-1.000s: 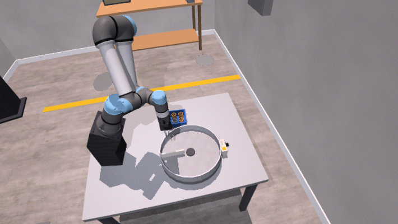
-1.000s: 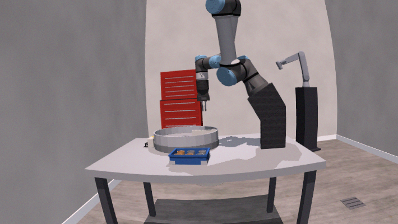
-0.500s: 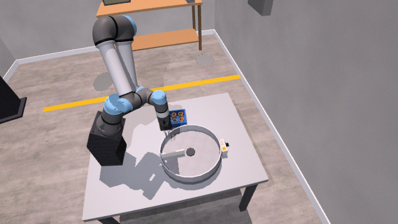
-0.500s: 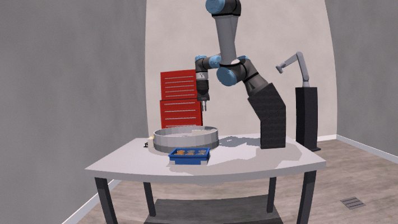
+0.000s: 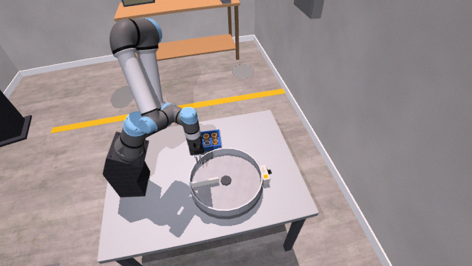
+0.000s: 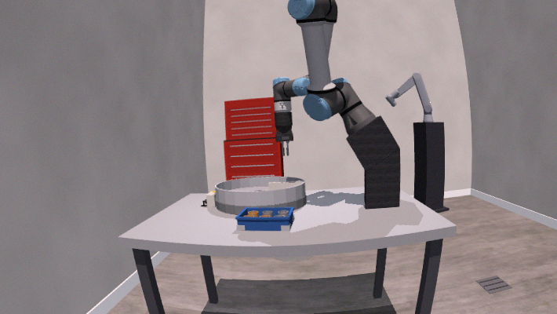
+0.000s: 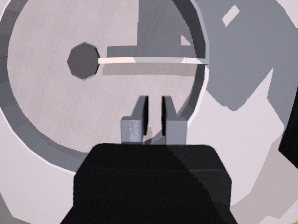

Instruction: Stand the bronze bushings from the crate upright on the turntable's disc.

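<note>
Now: hand 12 cm short of the blue crate, 30 cm to the right of it and 22 cm above it. Round my hand: turntable disc (12 cm ahead, 6 cm to the right, 19 cm below).
</note>
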